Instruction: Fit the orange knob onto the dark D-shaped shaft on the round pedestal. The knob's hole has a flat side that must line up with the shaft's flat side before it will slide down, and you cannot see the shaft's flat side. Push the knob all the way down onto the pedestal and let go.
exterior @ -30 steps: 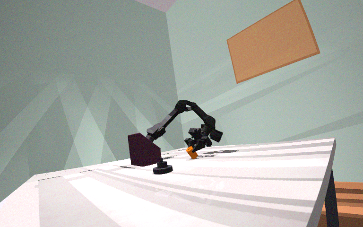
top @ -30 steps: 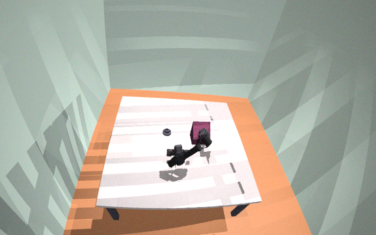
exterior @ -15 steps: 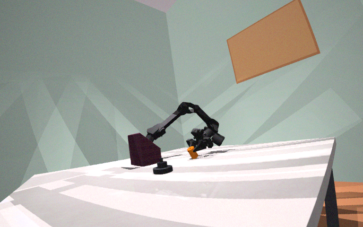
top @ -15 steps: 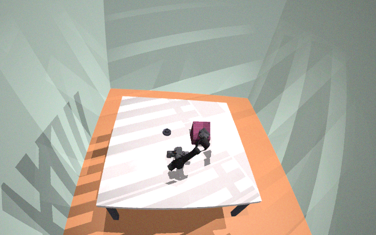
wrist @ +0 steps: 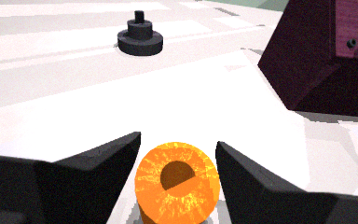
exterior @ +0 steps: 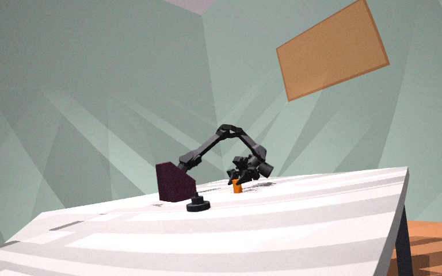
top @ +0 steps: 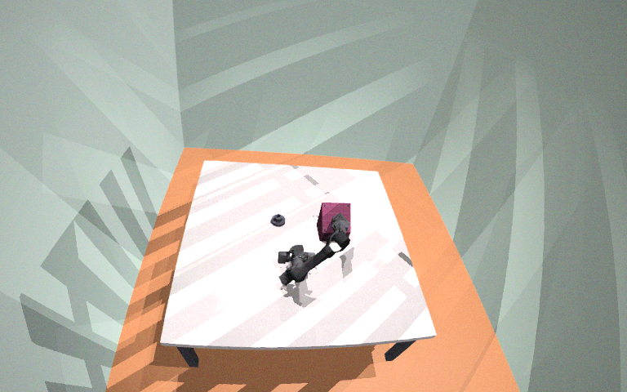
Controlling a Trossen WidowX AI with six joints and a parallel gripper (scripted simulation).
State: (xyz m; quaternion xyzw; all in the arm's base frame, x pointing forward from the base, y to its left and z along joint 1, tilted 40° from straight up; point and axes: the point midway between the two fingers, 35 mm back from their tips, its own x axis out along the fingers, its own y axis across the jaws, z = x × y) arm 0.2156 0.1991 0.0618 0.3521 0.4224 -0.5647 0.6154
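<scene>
Now: gripper tip 30 mm to the right of the orange knob and 10 mm above it. From my gripper tip the other things lie so: pedestal 100 mm ahead, 240 mm to the right, 10 mm below.
</scene>
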